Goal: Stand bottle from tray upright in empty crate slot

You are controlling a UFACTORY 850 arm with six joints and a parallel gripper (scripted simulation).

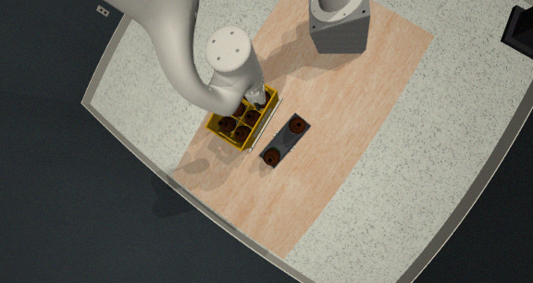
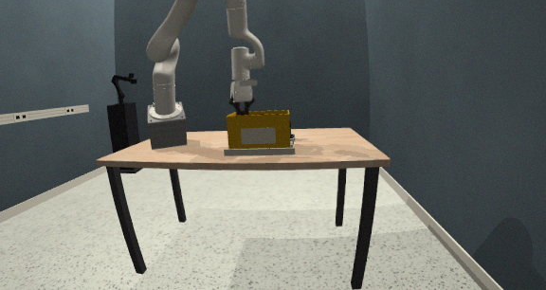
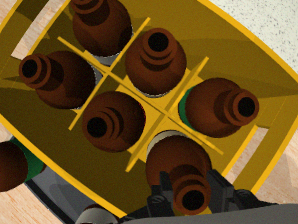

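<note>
The brown bottle is 7 cm below my hand. Round my hand: dark tray: 12 cm ahead, 17 cm to the left, 16 cm below; yellow crate: 8 cm ahead, 5 cm to the right, 9 cm below.
</note>
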